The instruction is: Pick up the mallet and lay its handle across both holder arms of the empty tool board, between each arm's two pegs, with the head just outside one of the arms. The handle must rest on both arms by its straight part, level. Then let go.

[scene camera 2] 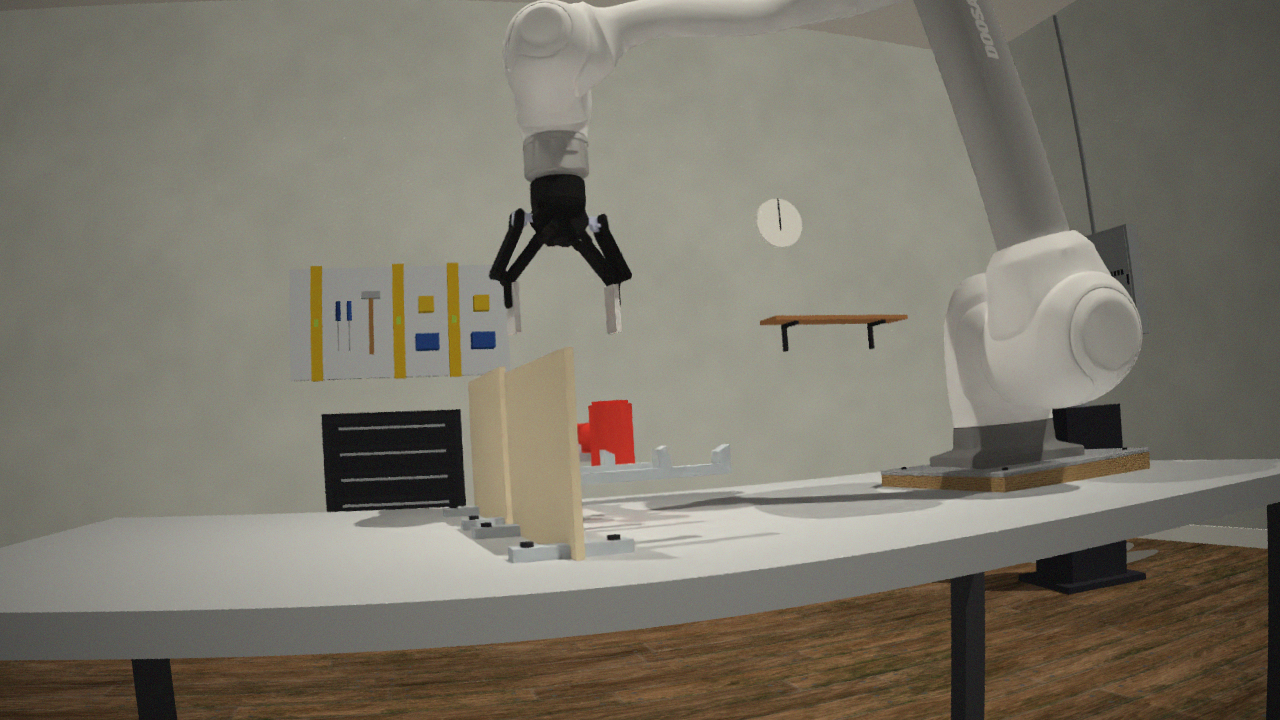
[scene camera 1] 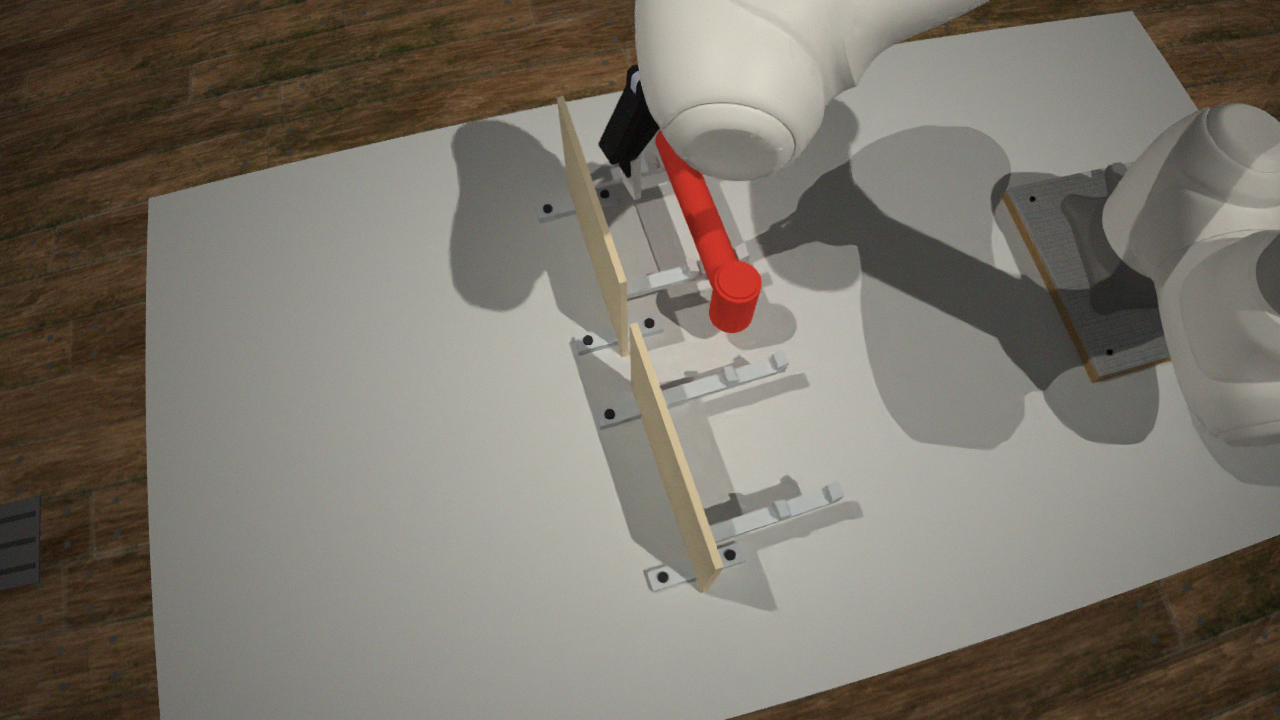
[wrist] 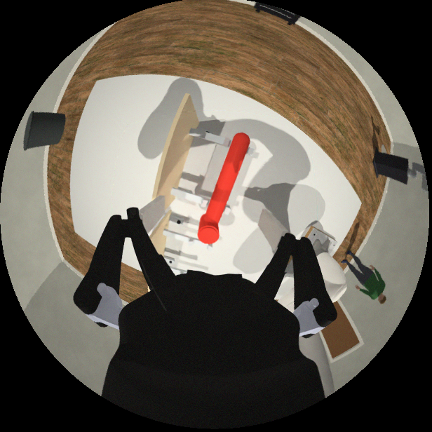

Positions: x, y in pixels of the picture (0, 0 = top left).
Labels:
red mallet: scene camera 2 610, 427; scene camera 1; wrist
same spot on tool board: [scene camera 1: 650, 403] = [scene camera 2: 519, 415]
same spot on red mallet: [wrist: 208, 232] = [scene camera 1: 734, 273]

